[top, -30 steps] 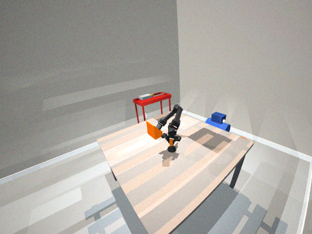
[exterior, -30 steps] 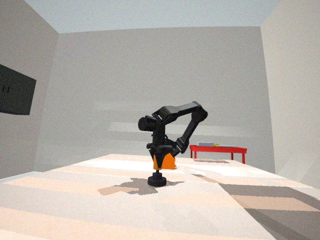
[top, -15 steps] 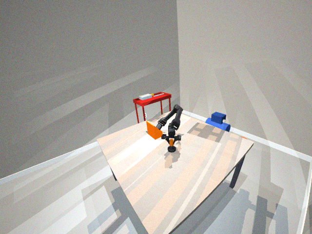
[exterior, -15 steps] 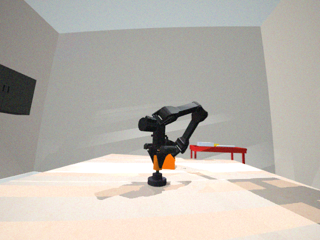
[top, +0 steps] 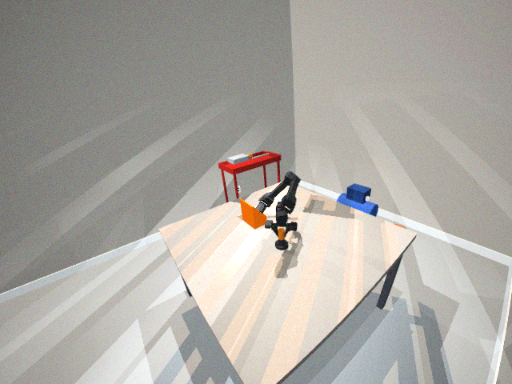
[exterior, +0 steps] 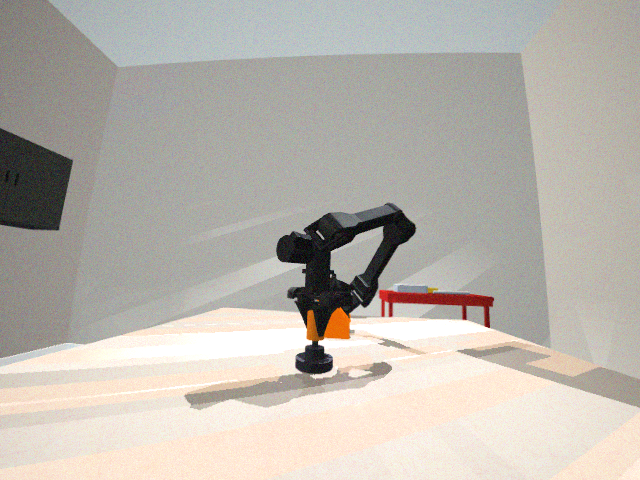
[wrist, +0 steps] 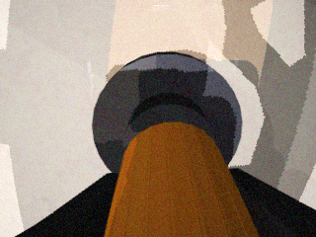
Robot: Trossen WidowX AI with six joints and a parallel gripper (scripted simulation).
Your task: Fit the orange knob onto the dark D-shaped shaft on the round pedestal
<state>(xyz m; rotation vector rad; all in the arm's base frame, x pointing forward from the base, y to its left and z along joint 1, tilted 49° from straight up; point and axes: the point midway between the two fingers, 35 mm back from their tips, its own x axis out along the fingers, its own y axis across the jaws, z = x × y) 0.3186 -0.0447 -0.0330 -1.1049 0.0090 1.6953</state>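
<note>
Now: the orange knob 2 cm above my gripper tip. From my gripper tip the other things lie so: dark round pedestal 4 cm below.
</note>
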